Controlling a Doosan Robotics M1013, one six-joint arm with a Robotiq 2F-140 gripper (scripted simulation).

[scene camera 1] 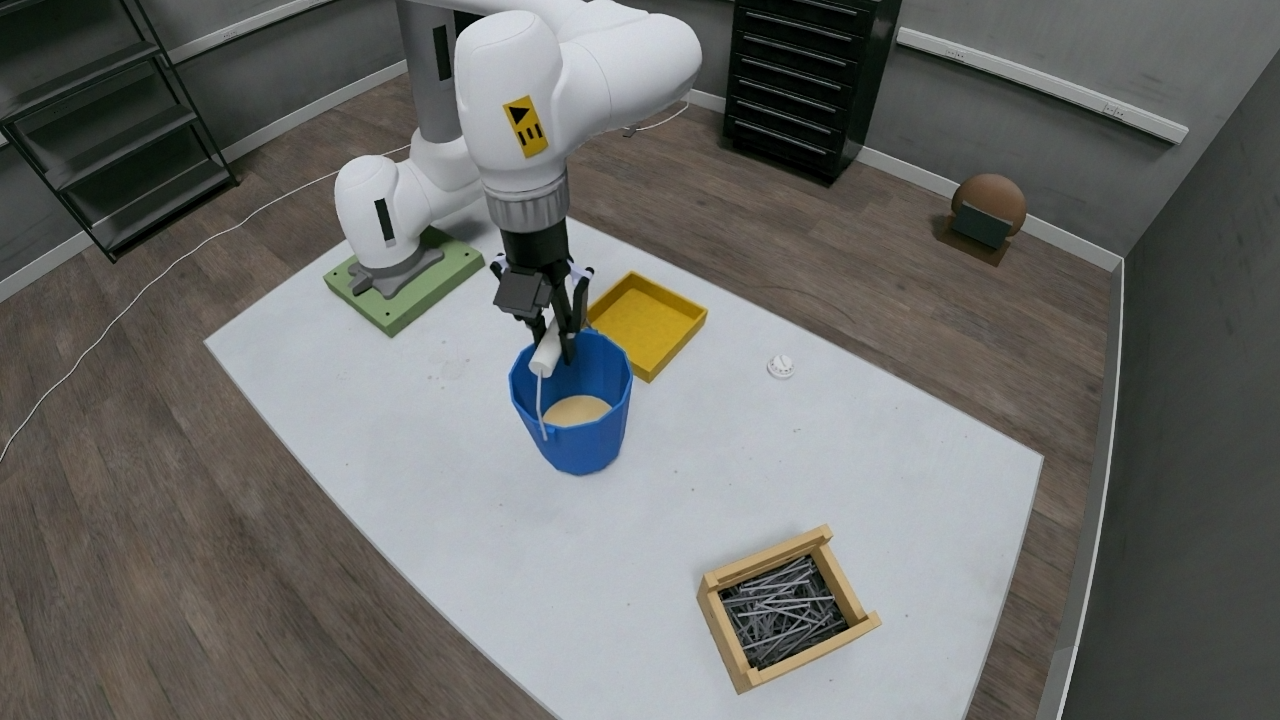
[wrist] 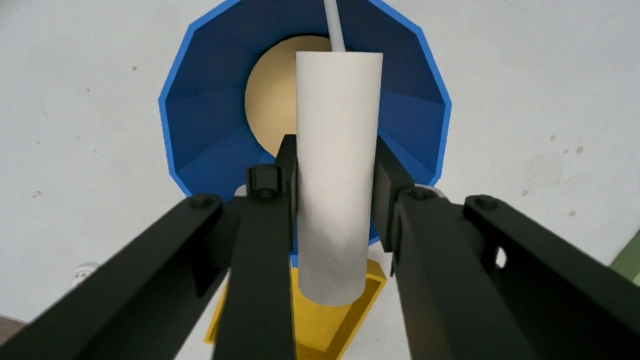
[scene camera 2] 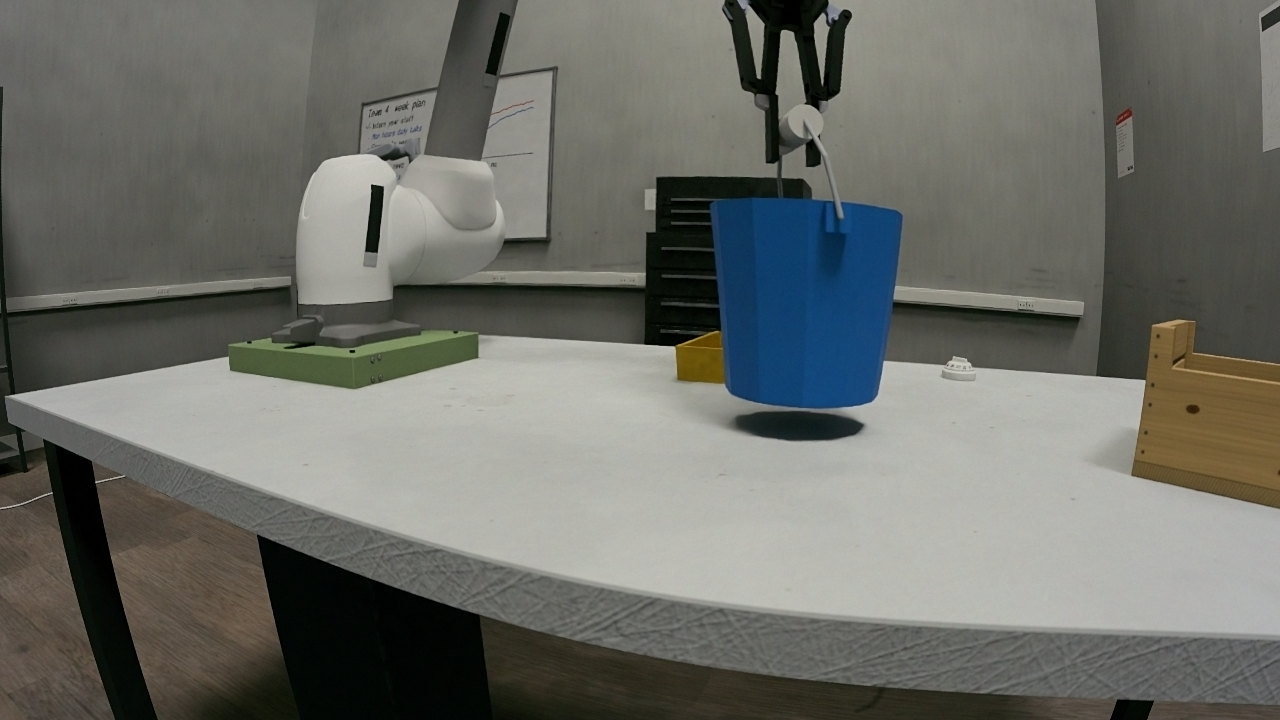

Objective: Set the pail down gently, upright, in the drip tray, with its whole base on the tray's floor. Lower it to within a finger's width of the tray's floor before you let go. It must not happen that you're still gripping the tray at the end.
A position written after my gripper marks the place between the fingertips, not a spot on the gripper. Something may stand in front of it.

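Observation:
I see my gripper [scene camera 2: 793, 163], and I find it again [scene camera 1: 557, 355] and in the wrist view as well [wrist: 331, 160]. There is a yellow drip tray [scene camera 1: 651, 323], [scene camera 2: 699, 363], and with it a blue pail [scene camera 2: 805, 299], [scene camera 1: 593, 392].

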